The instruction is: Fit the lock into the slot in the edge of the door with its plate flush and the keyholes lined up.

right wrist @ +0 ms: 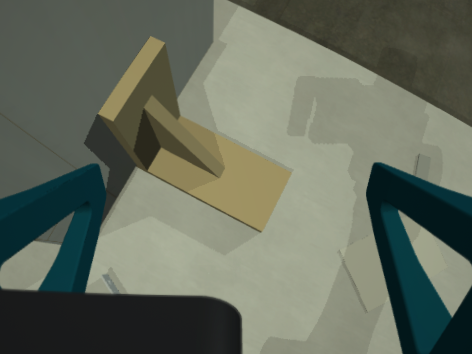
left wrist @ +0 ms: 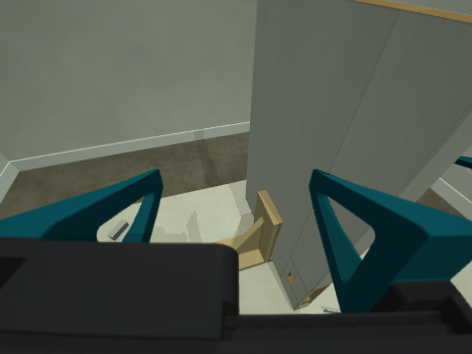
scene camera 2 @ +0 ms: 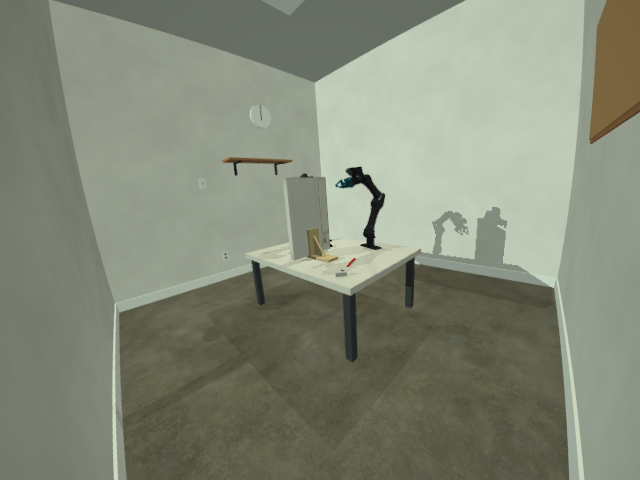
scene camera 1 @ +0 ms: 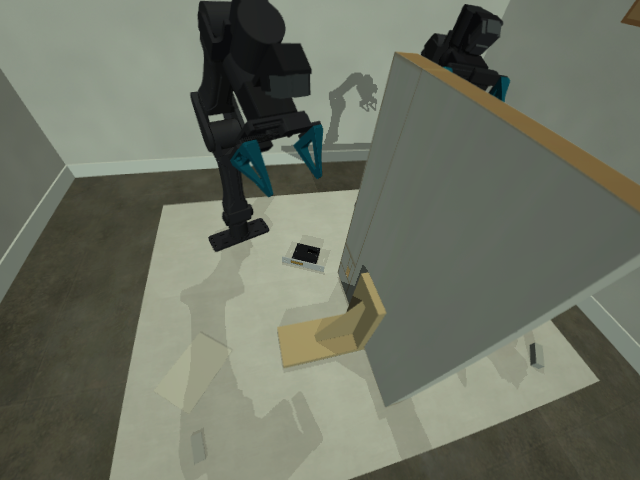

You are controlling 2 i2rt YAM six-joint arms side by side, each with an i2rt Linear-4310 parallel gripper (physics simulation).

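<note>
The lock (scene camera 1: 306, 254) lies on the table, its black body up and its pale plate along one side, left of the door's foot in scene camera 1. The grey door (scene camera 1: 465, 206) (scene camera 2: 303, 214) (left wrist: 305, 100) (right wrist: 100, 40) stands upright. In the left wrist view a slot (left wrist: 314, 297) opens low in its edge, and a keyhole (left wrist: 290, 278) shows in its face. My right gripper (scene camera 1: 295, 186) (right wrist: 236, 178) is open and empty, above the table, left of the door. My left gripper (scene camera 2: 337, 184) (left wrist: 235, 177) is open and empty, high beyond the door, partly hidden in scene camera 1.
A wooden bracket (scene camera 1: 310, 343) (scene camera 2: 323, 257) (right wrist: 245, 187) stands against the door. A cream panel (scene camera 1: 193, 372) (right wrist: 362, 275) and a small grey block (scene camera 1: 198, 445) (scene camera 2: 341, 274) lie at the left. Another block (scene camera 1: 536, 356) (left wrist: 119, 230) lies beyond the door. A red stick (scene camera 2: 351, 262) lies near the grey block.
</note>
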